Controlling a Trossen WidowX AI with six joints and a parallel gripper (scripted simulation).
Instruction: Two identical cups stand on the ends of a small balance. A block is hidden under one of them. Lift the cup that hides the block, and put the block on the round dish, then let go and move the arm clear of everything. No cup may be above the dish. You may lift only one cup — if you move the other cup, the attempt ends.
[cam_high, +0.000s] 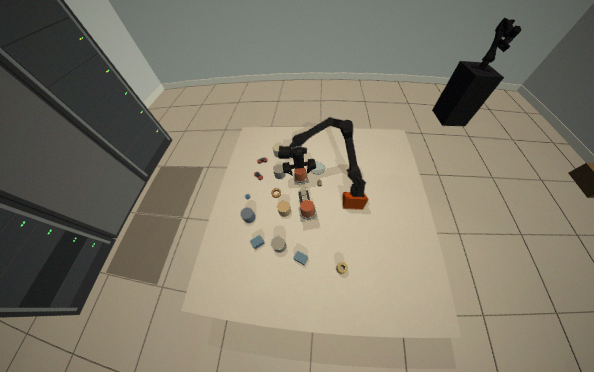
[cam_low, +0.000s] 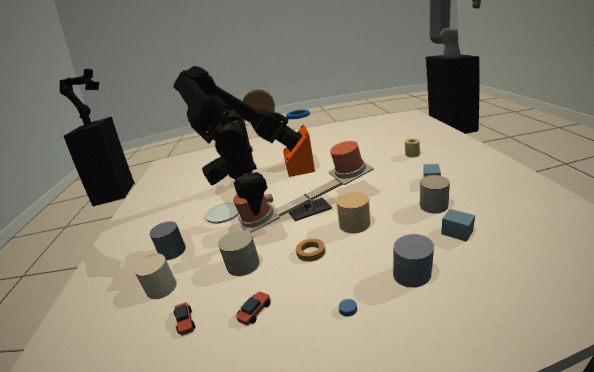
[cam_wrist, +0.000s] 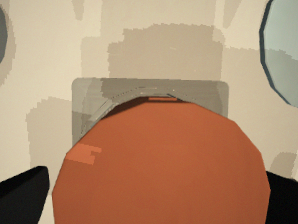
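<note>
My gripper tip is 2 cm above the grey block. From my gripper tip the other things lie so: round dish 11 cm behind, 9 cm to the right, 6 cm below.
</note>
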